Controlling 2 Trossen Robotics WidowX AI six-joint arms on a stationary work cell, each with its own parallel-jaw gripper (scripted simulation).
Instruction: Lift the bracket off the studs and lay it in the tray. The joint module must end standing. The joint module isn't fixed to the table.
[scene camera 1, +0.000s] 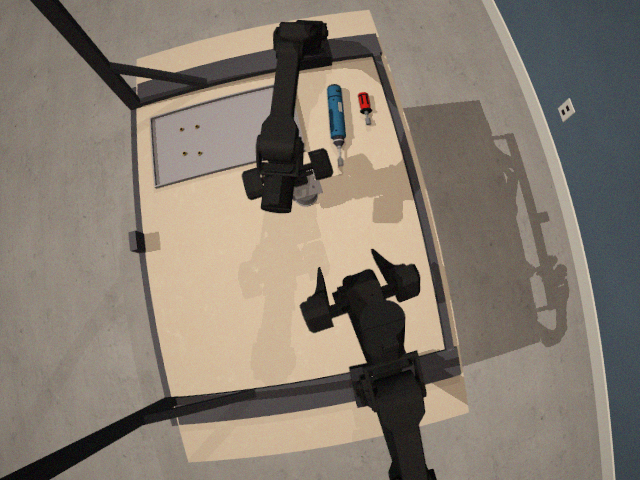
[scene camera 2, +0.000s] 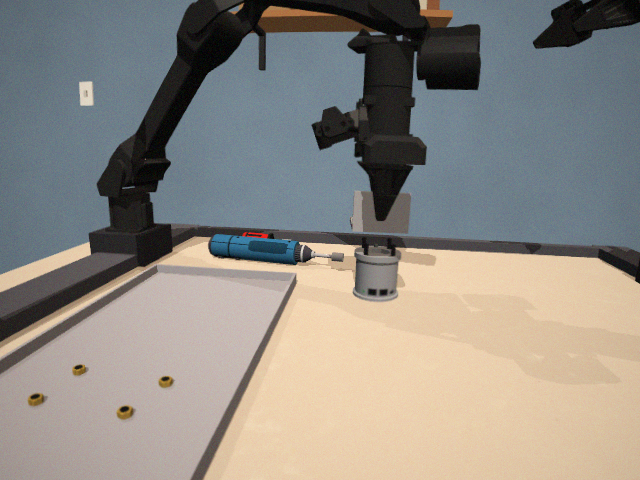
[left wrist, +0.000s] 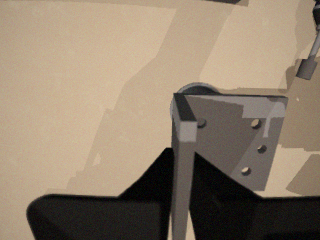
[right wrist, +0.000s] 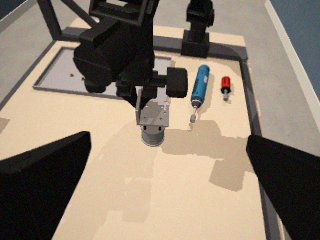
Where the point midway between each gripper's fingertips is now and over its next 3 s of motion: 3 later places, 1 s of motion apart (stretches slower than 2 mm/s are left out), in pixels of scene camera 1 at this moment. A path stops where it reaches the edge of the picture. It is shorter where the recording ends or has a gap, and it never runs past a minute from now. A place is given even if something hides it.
The left gripper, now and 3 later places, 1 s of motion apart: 290, 184; 237, 152; 215, 126; 218, 129
The right gripper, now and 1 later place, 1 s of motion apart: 345, 259; 262, 184
